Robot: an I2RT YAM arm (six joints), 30 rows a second.
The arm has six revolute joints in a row. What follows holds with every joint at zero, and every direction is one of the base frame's. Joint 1 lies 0.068 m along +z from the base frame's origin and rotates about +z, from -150 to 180 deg. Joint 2 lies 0.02 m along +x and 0.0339 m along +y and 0.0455 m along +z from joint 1 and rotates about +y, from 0 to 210 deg. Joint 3 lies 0.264 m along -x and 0.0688 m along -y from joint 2 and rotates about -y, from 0 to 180 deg. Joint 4 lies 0.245 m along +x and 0.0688 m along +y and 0.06 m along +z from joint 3 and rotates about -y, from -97 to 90 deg. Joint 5 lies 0.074 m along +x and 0.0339 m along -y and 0.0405 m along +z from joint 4 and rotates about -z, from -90 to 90 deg. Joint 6 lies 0.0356 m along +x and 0.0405 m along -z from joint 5 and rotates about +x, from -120 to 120 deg. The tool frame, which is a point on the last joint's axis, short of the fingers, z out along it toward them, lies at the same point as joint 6; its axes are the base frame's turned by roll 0, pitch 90 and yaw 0 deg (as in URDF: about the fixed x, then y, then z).
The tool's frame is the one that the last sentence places.
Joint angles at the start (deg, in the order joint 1, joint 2, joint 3, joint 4, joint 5, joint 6): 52.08, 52.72, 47.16, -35.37, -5.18, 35.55
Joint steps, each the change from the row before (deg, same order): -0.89, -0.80, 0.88, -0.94, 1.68, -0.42; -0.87, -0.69, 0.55, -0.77, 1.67, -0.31; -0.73, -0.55, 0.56, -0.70, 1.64, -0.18; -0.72, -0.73, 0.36, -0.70, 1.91, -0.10; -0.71, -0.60, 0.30, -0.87, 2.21, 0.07; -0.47, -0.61, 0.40, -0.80, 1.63, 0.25; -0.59, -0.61, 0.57, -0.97, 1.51, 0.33; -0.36, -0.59, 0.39, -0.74, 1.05, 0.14; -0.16, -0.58, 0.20, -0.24, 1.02, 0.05; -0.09, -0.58, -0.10, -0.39, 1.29, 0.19; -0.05, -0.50, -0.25, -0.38, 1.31, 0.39; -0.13, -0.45, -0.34, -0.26, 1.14, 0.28; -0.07, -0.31, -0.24, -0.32, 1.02, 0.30; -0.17, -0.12, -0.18, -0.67, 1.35, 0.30; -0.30, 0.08, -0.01, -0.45, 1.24, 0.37
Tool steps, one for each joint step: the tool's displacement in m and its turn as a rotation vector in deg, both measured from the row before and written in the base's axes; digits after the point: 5 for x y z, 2 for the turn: 0.00124, -0.00488, 0.00607, -0.27, -1.59, -1.89; 0.00121, -0.00467, 0.00405, -0.45, -1.32, -1.95; 0.00102, -0.00404, 0.00378, -0.44, -1.17, -1.88; 0.00055, -0.00469, 0.00312, -0.54, -1.23, -2.14; 0.00065, -0.00469, 0.00215, -0.86, -1.02, -2.47; -0.00025, -0.00394, 0.00282, -0.38, -0.77, -1.90; -0.00030, -0.00433, 0.00351, -0.28, -0.67, -1.98; -0.00085, -0.00342, 0.00272, -0.18, -0.57, -1.27; -0.00090, -0.00255, 0.00233, -0.01, -0.80, -0.99; -0.00104, -0.00263, 0.00039, -0.35, -0.55, -1.23; -0.00090, -0.00231, -0.00065, -0.38, -0.32, -1.32; -0.00058, -0.00214, -0.00112, -0.40, -0.29, -1.20; -0.00047, -0.00167, -0.00100, -0.41, -0.16, -1.05; -0.00002, -0.00186, -0.00159, -0.90, 0.01, -1.41; 0.00079, -0.00142, -0.00077, -0.67, -0.06, -1.49
